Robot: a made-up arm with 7 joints. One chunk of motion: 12 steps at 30 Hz.
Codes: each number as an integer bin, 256 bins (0 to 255) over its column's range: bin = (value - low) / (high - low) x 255, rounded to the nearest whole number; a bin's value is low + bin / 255 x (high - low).
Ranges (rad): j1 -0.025..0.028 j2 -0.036..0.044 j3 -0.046..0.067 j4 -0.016..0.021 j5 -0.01..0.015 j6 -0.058..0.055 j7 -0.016..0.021
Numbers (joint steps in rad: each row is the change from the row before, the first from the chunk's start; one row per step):
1: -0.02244 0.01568 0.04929 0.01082 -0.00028 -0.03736 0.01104
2: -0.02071 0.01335 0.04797 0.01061 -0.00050 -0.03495 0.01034
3: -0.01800 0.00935 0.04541 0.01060 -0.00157 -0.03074 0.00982
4: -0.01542 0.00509 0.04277 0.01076 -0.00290 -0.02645 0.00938
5: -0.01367 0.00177 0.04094 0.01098 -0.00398 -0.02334 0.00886
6: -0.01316 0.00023 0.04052 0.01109 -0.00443 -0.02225 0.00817
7: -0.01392 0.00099 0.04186 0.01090 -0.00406 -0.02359 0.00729
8: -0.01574 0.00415 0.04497 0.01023 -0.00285 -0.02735 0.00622
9: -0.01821 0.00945 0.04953 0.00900 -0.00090 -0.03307 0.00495
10: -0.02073 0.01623 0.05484 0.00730 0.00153 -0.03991 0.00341
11: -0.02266 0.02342 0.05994 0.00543 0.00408 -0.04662 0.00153
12: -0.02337 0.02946 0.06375 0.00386 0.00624 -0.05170 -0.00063
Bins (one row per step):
1: 12 165 215 185 99 47 186
2: 21 157 212 183 97 52 182
3: 34 145 206 183 86 62 178
4: 46 131 200 184 72 71 175
5: 55 120 196 186 61 78 171
6: 57 115 195 187 57 81 167
7: 53 118 198 185 61 78 161
8: 45 128 205 181 73 69 153
9: 33 145 216 172 93 56 144
10: 21 166 228 161 118 41 134
11: 11 189 239 148 144 26 121
12: 8 209 248 137 166 14 106

